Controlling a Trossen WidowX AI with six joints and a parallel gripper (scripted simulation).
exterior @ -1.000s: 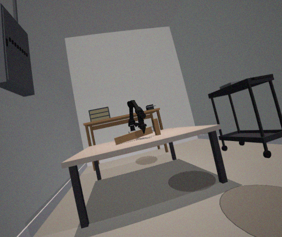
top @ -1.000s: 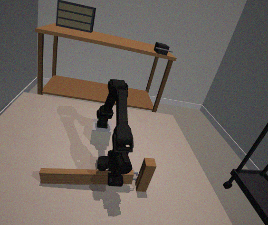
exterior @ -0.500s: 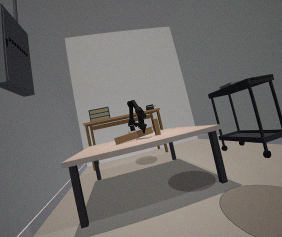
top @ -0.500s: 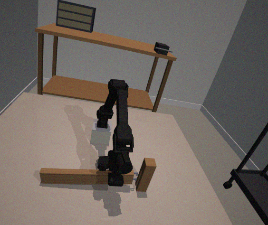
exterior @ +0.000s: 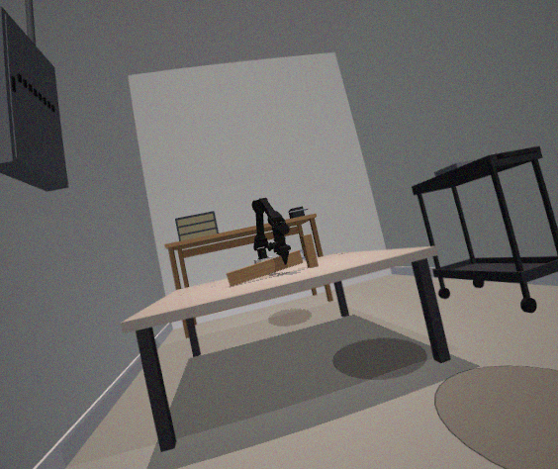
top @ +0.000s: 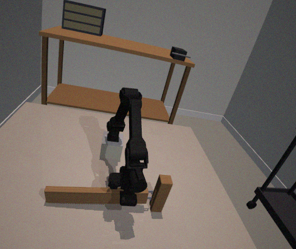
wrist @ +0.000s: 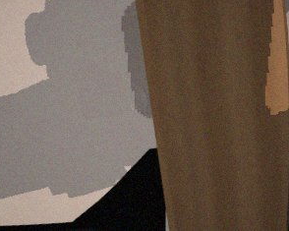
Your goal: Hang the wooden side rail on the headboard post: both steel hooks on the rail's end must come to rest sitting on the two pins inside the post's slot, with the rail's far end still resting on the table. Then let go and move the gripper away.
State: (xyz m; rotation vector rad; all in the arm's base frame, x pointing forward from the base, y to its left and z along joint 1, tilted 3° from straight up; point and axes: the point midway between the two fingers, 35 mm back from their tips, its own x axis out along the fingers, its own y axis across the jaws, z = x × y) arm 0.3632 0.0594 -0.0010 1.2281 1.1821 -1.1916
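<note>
The headboard post lies 15 cm to the left of my gripper tip and 4 cm above it.
</note>
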